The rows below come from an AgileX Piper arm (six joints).
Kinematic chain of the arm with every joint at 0, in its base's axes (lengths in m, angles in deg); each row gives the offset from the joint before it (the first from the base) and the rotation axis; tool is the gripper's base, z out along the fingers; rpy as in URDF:
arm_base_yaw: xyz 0 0 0.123 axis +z
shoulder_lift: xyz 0 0 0 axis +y
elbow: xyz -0.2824 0 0.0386 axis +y
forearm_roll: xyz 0.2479 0 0.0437 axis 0.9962 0 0.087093
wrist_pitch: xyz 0 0 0 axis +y
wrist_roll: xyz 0.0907 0 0.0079 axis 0.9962 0 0.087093
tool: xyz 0 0 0 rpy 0 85 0
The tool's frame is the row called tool.
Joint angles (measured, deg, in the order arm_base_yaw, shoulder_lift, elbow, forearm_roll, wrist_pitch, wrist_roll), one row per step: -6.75, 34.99, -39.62, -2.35, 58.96, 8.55; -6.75, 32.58, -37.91, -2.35, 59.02, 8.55; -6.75, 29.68, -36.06, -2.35, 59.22, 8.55; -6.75, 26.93, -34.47, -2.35, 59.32, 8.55; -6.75, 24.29, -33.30, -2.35, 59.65, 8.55; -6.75, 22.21, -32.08, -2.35, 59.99, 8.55; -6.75, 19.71, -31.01, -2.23, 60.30, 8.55; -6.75, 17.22, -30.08, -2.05, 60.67, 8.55; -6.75, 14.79, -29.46, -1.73, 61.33, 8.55; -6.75, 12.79, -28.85, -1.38, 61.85, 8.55; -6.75, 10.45, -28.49, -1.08, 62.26, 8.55
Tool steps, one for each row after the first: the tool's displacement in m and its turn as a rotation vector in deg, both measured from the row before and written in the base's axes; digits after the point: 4 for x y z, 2 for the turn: -0.0079, 0.0009, -0.0053, -0.07, -0.64, 0.00; -0.0093, 0.0011, -0.0059, -0.10, -0.84, -0.01; -0.0082, 0.0010, -0.0050, -0.12, -1.05, 0.00; -0.0079, 0.0009, -0.0036, -0.13, -1.13, -0.01; -0.0060, 0.0007, -0.0047, -0.06, -0.52, -0.01; -0.0069, 0.0010, -0.0038, -0.01, -1.13, 0.02; -0.0067, 0.0010, -0.0034, 0.04, -1.20, 0.04; -0.0067, 0.0012, -0.0024, 0.17, -1.18, 0.08; -0.0053, 0.0011, -0.0027, 0.23, -0.90, 0.11; -0.0061, 0.0011, -0.0013, 0.09, -1.59, 0.10
